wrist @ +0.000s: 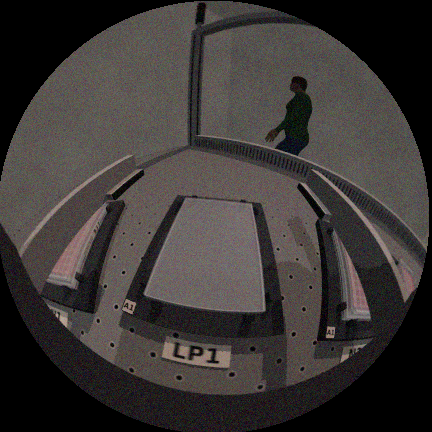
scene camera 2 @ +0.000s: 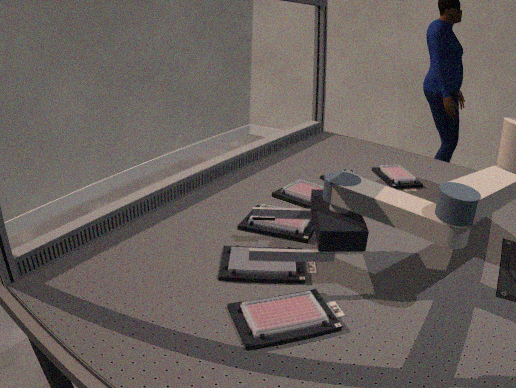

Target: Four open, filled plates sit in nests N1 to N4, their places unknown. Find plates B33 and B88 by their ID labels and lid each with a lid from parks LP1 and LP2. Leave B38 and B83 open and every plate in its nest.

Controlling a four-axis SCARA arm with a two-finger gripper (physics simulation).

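Places are measured from the arm's base along level axes (x left, y up, z ahead), in metres.
Pixels of known places: gripper, fingertip midpoint: (wrist: 220, 164) (scene camera 2: 250, 231).
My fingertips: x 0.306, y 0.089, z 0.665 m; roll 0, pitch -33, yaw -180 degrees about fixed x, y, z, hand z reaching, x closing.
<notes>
For each thing: its middle in the pictures, then the offset to it from my fingertips. "*": a spot on its surface instead.
- park LP1, body centre: (wrist: 212, 242) (scene camera 2: 262, 262) dx -0.012, dy -0.067, dz -0.021 m
- flat grey lid, body centre: (wrist: 212, 239) (scene camera 2: 262, 260) dx -0.012, dy -0.063, dz -0.021 m
- open pink-filled plate, body centre: (wrist: 69, 236) (scene camera 2: 284, 312) dx +0.116, dy -0.057, dz -0.148 m
- pink plate, body centre: (wrist: 362, 267) (scene camera 2: 280, 217) dx -0.185, dy -0.057, dz +0.043 m
- third plate, body centre: (scene camera 2: 310, 191) dx -0.363, dy -0.057, dz +0.062 m
- fourth plate, body centre: (scene camera 2: 397, 173) dx -0.679, dy -0.057, dz -0.103 m
- dark plate-like fixture, surface spot: (scene camera 2: 507, 270) * dx -0.283, dy -0.076, dz -0.538 m
My gripper (scene camera 2: 252, 231) (wrist: 220, 164) is open and empty, its fingers spread above park LP1 (scene camera 2: 224, 265) (wrist: 215, 320). A flat grey lid (scene camera 2: 265, 268) (wrist: 207, 255) lies in LP1. An open pink-filled plate (scene camera 2: 285, 312) (wrist: 80, 247) sits in the front nest, left in the wrist view. Another pink plate (scene camera 2: 294, 223) (wrist: 352, 285) sits in the nest on LP1's other side, partly behind a finger. A third plate (scene camera 2: 302, 189) (wrist: 407, 275) is beyond it. A fourth plate (scene camera 2: 398, 173) sits at the back. No plate ID is readable. LP2 is not discernible behind the arm.
The arm (scene camera 2: 400, 202) reaches in from the right and hides part of the back row. A slotted rail (scene camera 2: 170, 197) (wrist: 250, 151) runs along the table edge, with a frame post (scene camera 2: 320, 65) (wrist: 196, 90) at the corner. A dark plate-like fixture (scene camera 2: 507, 270) is at the right edge. People stand beyond the table.
</notes>
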